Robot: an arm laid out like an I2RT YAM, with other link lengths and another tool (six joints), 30 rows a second.
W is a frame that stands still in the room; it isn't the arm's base.
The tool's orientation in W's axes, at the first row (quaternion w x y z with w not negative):
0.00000 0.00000 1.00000 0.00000
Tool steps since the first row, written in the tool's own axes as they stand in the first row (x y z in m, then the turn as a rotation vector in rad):
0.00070 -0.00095 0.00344 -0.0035 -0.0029 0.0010
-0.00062 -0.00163 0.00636 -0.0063 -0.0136 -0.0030
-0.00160 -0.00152 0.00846 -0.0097 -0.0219 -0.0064
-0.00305 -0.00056 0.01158 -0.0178 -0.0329 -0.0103
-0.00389 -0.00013 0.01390 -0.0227 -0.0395 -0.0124
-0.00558 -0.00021 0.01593 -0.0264 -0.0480 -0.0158
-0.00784 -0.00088 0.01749 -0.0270 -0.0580 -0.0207
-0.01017 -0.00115 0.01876 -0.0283 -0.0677 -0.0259
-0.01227 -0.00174 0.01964 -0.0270 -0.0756 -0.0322
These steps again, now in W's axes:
-0.00070 -0.00095 -0.00344 0.0035 -0.0029 -0.0010
0.00062 -0.00163 -0.00636 0.0063 -0.0136 0.0030
0.00160 -0.00152 -0.00846 0.0097 -0.0219 0.0064
0.00305 -0.00056 -0.01158 0.0178 -0.0329 0.0103
0.00389 -0.00013 -0.01390 0.0227 -0.0395 0.0124
0.00558 -0.00021 -0.01593 0.0264 -0.0480 0.0158
0.00784 -0.00088 -0.01749 0.0270 -0.0580 0.0207
0.01017 -0.00115 -0.01876 0.0283 -0.0677 0.0259
0.01227 -0.00174 -0.01964 0.0270 -0.0756 0.0322

